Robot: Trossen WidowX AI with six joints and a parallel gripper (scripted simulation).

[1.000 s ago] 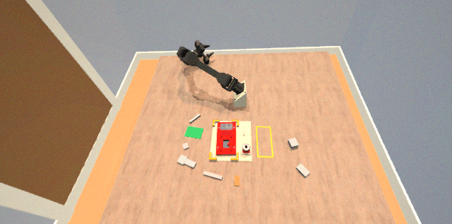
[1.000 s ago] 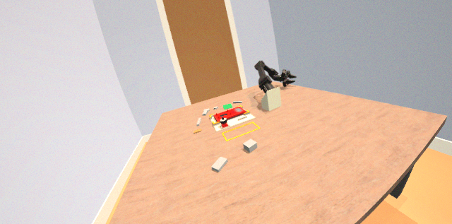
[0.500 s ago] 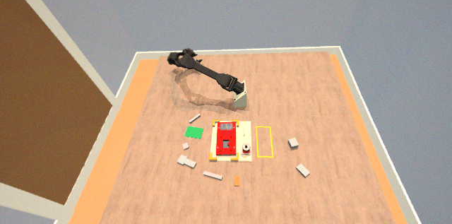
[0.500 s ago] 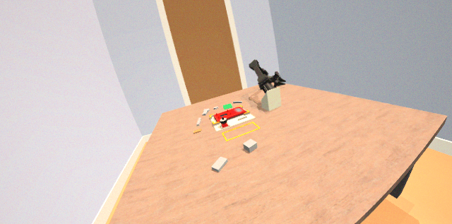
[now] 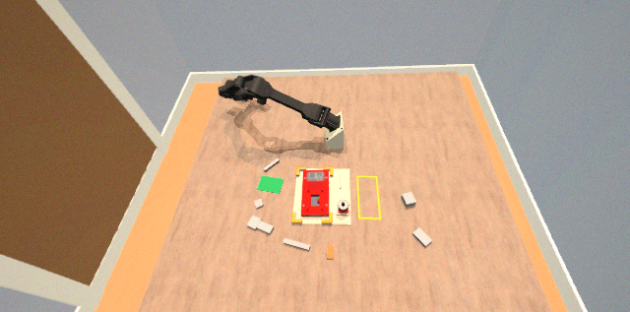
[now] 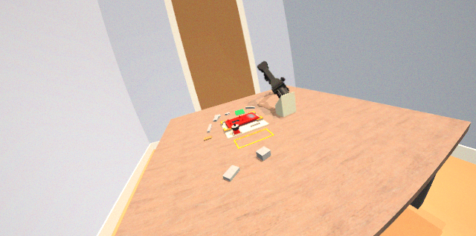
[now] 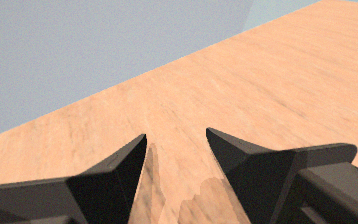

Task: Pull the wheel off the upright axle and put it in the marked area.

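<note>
The wheel lies 67 cm ahead of my gripper tip, 44 cm to the left of it and 3 cm above it. Round my gripper tip: green patch: 56 cm ahead, 13 cm to the left, 1 cm below.
</note>
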